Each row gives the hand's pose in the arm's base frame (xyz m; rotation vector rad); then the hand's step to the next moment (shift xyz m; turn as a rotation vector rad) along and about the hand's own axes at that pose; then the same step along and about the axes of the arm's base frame.
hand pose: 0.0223 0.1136 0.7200 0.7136 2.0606 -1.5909
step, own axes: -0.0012 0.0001 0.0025 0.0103 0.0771 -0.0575
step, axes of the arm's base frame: 0.0011 -0.0026 0.0001 0.0394 0.0730 -0.0498
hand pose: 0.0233 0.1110 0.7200 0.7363 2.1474 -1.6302
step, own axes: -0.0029 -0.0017 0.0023 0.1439 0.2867 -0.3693
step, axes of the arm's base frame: 0.0012 -0.0031 0.0023 0.0672 0.4410 -0.2006
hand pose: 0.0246 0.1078 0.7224 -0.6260 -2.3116 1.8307
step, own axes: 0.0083 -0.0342 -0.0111 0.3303 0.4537 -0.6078
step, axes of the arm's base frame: -0.0119 0.0071 0.0342 0.0215 0.7594 -0.3273
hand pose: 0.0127 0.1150 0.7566 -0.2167 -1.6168 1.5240
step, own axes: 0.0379 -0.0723 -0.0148 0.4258 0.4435 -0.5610
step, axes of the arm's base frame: 0.0181 0.0186 0.0788 -0.0631 0.7856 -0.2676
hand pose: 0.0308 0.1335 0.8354 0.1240 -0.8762 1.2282
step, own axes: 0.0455 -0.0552 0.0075 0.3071 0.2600 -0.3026
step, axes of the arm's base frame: 0.0462 0.0103 0.0542 -0.0469 0.4907 -0.1023
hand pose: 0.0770 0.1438 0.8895 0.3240 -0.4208 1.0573
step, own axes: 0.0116 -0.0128 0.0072 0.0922 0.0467 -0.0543
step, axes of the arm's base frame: 0.0150 -0.0002 0.0112 0.0073 0.1165 -0.0005
